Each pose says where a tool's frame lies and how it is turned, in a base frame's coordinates. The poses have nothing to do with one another.
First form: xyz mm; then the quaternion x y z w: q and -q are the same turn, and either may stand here.
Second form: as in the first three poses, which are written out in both.
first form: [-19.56 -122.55 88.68 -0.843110 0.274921 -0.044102 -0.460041]
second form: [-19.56 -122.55 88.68 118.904 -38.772 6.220]
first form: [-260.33 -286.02 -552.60 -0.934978 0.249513 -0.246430 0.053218]
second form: [-260.33 -286.02 -552.60 -162.822 43.452 -42.915]
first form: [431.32 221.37 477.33 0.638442 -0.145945 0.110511 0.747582]
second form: [431.32 221.37 477.33 80.013 -18.291 13.850]
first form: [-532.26 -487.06 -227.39 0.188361 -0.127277 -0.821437 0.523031]
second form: [-532.26 -487.06 -227.39 25.841 -17.461 -112.693]
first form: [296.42 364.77 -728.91 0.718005 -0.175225 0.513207 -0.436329]
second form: [296.42 364.77 -728.91 -102.348 24.977 -73.155]
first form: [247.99 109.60 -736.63 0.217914 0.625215 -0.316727 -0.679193]
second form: [247.99 109.60 -736.63 -28.039 -80.447 40.753]
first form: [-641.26 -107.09 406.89 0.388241 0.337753 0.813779 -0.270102]
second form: [-641.26 -107.09 406.89 -59.944 -52.148 -125.646]
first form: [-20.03 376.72 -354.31 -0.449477 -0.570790 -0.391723 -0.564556]
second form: [-20.03 376.72 -354.31 60.586 76.938 52.801]
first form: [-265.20 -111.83 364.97 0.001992 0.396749 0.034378 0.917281]
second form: [-265.20 -111.83 364.97 0.235 46.761 4.052]
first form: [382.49 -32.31 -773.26 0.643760 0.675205 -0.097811 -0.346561]
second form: [382.49 -32.31 -773.26 -95.700 -100.375 14.540]
